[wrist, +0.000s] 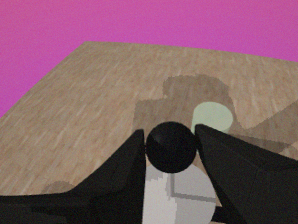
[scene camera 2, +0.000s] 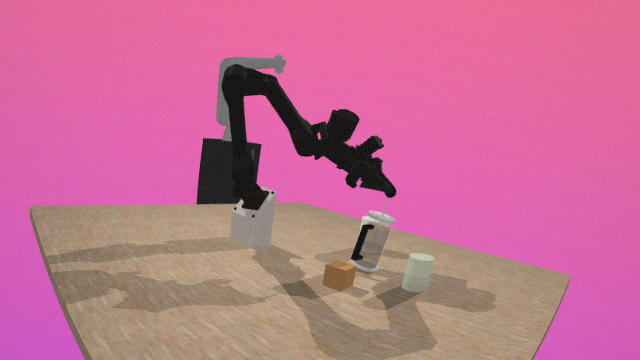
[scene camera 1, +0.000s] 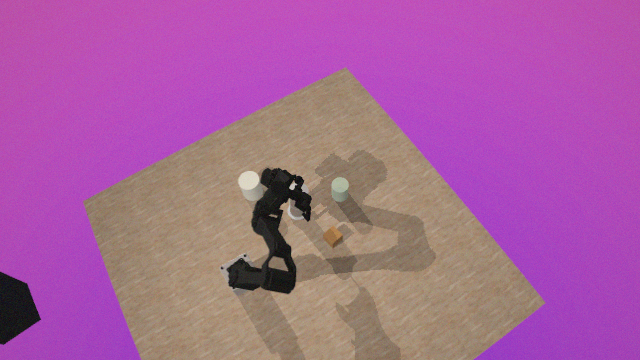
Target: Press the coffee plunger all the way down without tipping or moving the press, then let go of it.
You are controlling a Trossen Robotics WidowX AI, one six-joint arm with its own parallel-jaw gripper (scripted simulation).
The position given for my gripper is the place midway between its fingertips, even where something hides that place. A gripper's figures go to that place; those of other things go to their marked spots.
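Coffee press (scene camera 2: 374, 235), 1.05 m from the lens. My gripper (scene camera 2: 393, 190), 1.07 m from the lens.
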